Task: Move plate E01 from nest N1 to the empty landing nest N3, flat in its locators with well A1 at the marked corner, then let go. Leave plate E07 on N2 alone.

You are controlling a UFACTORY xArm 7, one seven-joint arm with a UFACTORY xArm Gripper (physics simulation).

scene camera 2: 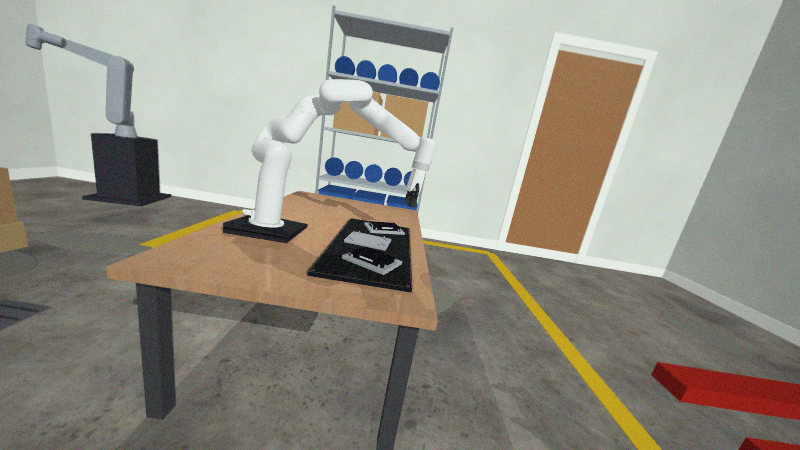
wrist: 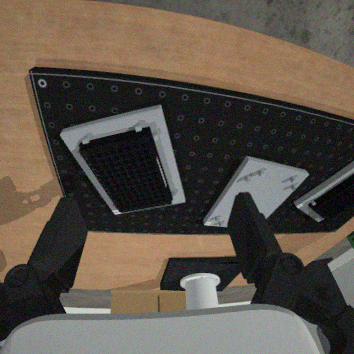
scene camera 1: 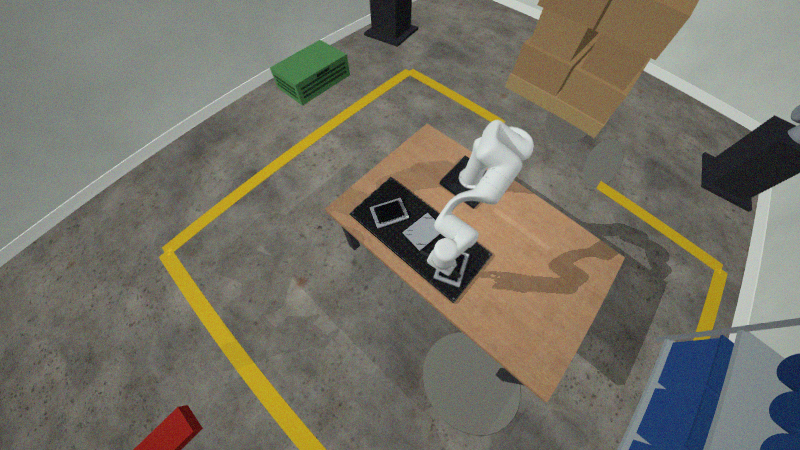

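A black plate [scene camera 1: 460,266] [scene camera 2: 387,227] [wrist: 131,170] sits in a light grey nest at one end of the black perforated board [scene camera 2: 331,269] [wrist: 145,100]. A second black plate [scene camera 1: 389,211] [scene camera 2: 371,257] [wrist: 342,196] sits in a nest at the other end, partly cut off in the wrist view. The grey nest [scene camera 1: 421,230] [scene camera 2: 366,240] [wrist: 272,184] between them holds no plate; small locators show at its corners. The plate and nest labels and well A1 cannot be read. My gripper [scene camera 2: 412,201] [wrist: 157,211] is open and empty, high above the first plate; its fingers are hidden in scene camera 1.
The board lies along one long edge of the wooden table [scene camera 1: 537,291] [scene camera 2: 223,274] [wrist: 200,35]. My arm's black base plate [scene camera 1: 452,180] [scene camera 2: 234,226] [wrist: 172,272] stands on the table beside the board. A shelf rack [scene camera 2: 386,85] stands behind the table in scene camera 2.
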